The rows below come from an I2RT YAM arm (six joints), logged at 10 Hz.
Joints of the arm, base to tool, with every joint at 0 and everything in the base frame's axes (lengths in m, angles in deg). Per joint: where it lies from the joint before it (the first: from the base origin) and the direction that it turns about. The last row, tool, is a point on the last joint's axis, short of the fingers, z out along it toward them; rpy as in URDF.
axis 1: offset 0 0 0.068 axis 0 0 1
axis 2: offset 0.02 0.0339 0.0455 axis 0 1 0
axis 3: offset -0.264 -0.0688 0 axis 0 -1 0
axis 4: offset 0.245 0.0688 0.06 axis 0 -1 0
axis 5: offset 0.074 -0.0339 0.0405 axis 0 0 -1
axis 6: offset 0.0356 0 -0.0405 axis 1 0 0
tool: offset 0 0 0 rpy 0 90 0
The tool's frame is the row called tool.
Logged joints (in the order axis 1, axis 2, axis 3, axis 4, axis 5, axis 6), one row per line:
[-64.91 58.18 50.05 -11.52 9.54 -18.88]
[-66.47 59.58 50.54 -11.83 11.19 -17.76]
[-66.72 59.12 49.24 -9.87 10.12 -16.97]
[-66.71 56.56 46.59 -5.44 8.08 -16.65]
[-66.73 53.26 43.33 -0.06 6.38 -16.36]
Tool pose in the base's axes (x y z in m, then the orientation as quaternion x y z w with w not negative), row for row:
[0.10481 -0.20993 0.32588 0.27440 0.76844 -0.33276 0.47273]
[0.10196 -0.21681 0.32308 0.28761 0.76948 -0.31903 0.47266]
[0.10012 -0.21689 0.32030 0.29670 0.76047 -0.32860 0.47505]
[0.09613 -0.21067 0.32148 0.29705 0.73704 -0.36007 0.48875]
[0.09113 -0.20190 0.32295 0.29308 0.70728 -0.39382 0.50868]
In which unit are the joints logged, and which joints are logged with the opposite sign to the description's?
The joints are logged in degrees. Opposite sign: axis 5.
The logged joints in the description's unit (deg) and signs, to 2 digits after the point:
[-64.91 58.18 50.05 -11.52 -9.54 -18.88]
[-66.47 59.58 50.54 -11.83 -11.19 -17.76]
[-66.72 59.12 49.24 -9.87 -10.12 -16.97]
[-66.71 56.56 46.59 -5.44 -8.08 -16.65]
[-66.73 53.26 43.33 -0.06 -6.38 -16.36]

